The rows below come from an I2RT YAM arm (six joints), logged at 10 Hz.
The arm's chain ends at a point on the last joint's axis. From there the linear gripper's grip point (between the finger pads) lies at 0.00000 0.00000 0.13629 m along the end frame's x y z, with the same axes.
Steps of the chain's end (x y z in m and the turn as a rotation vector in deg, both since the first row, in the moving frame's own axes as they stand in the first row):
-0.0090, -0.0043, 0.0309, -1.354, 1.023, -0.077
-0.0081, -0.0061, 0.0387, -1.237, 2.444, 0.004
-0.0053, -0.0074, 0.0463, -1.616, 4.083, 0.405
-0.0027, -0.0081, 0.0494, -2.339, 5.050, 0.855
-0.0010, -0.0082, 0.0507, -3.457, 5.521, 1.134
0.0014, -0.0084, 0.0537, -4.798, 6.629, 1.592
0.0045, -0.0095, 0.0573, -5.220, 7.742, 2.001
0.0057, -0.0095, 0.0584, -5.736, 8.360, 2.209
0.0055, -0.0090, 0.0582, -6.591, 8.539, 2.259
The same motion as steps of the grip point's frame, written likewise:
-0.0066, -0.0011, 0.0308, -1.354, 1.023, -0.077
-0.0023, -0.0032, 0.0385, -1.237, 2.444, 0.004
0.0044, -0.0035, 0.0459, -1.616, 4.083, 0.405
0.0093, -0.0025, 0.0488, -2.339, 5.050, 0.855
0.0120, 0.0001, 0.0498, -3.457, 5.521, 1.134
0.0170, 0.0032, 0.0523, -4.798, 6.629, 1.592
0.0226, 0.0032, 0.0555, -5.220, 7.742, 2.001
0.0252, 0.0045, 0.0563, -5.736, 8.360, 2.209
0.0254, 0.0070, 0.0558, -6.591, 8.539, 2.259

